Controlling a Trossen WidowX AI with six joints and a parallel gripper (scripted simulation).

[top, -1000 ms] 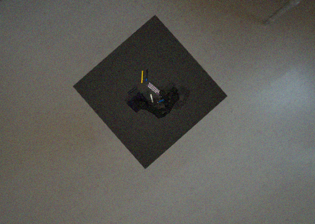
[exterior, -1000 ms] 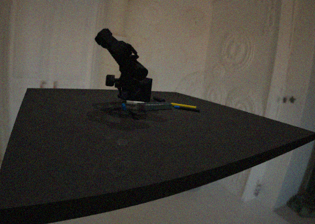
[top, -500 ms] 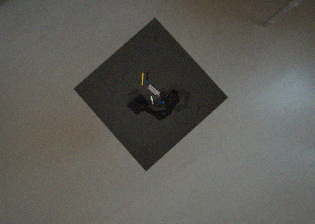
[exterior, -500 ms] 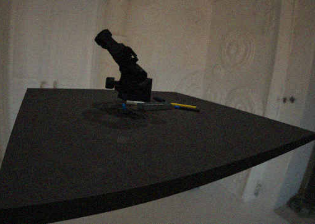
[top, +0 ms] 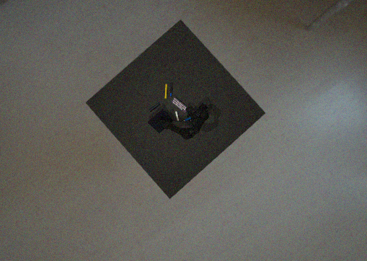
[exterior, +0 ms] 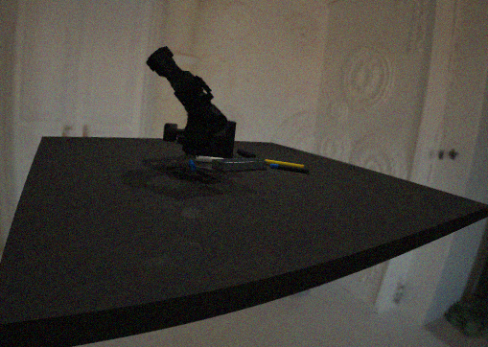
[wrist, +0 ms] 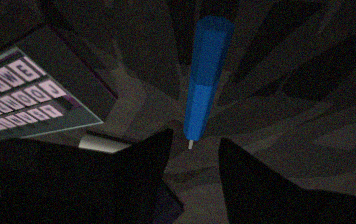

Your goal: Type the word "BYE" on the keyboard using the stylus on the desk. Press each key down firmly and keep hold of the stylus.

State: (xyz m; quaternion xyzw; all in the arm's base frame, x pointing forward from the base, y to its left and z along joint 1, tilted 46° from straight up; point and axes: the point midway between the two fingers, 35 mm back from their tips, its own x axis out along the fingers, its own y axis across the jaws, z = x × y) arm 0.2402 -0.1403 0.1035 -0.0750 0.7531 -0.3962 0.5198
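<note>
My gripper tip is now 2 cm past the blue stylus, 1 cm to the right of it and 3 cm above it. Also, from my gripper tip: dark pen: 18 cm behind, 31 cm to the left, 2 cm below; yellow stick: 1 cm ahead, 36 cm to the left, 2 cm below; white stick: 6 cm behind, 9 cm to the left, 2 cm below.
</note>
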